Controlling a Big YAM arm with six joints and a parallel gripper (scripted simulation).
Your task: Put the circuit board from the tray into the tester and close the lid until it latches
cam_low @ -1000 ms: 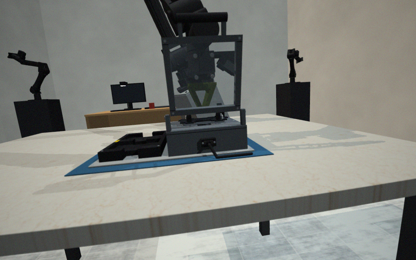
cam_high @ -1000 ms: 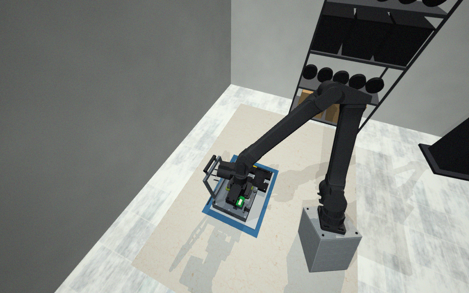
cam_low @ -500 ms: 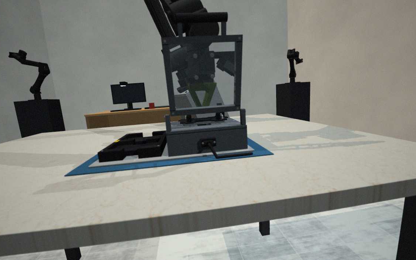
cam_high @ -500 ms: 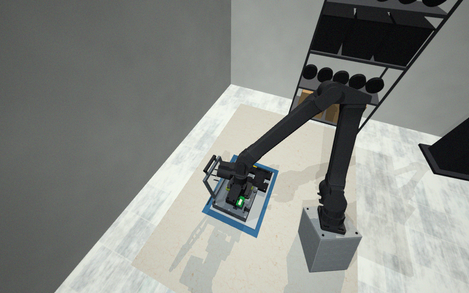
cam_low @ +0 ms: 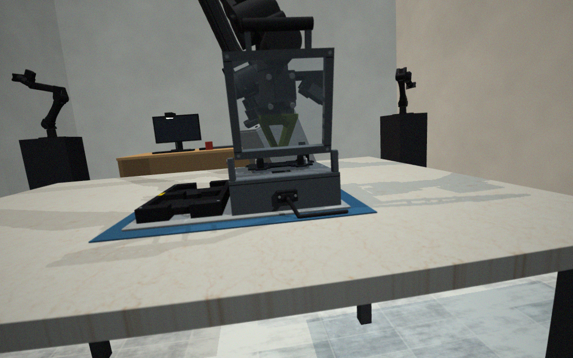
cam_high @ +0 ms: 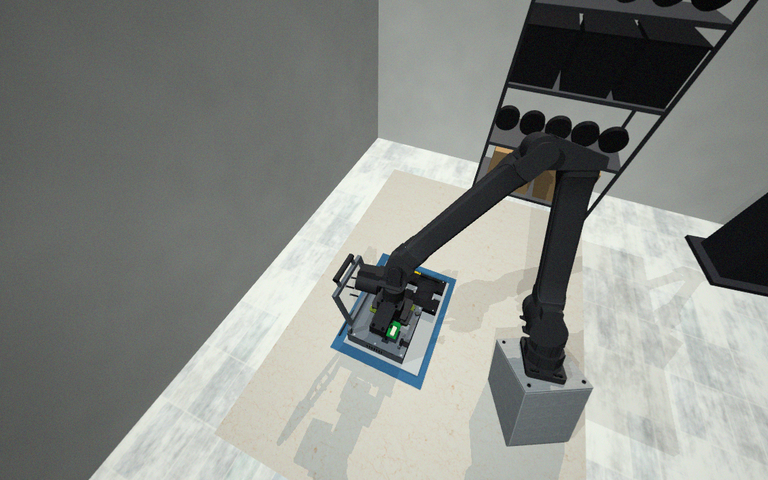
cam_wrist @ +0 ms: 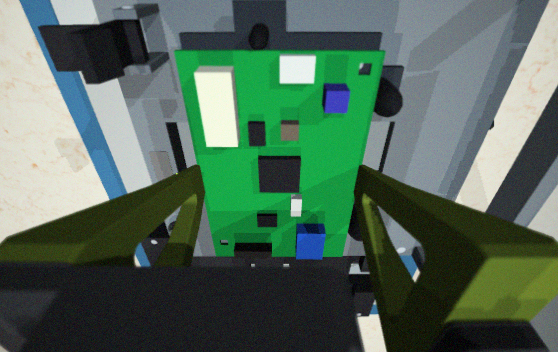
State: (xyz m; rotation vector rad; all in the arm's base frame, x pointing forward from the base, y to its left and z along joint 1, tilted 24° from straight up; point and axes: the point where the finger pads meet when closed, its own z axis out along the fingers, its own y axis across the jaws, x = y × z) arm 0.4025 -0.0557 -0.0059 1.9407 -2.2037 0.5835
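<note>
Right now my hand is right at the green circuit board. The rest, counted from my hand: latch hook 60 mm to the left, 50 mm behind; dark plate 20 mm below, 10 mm ahead; clear lid 120 mm ahead, 90 mm above, 20 mm to the right.
</note>
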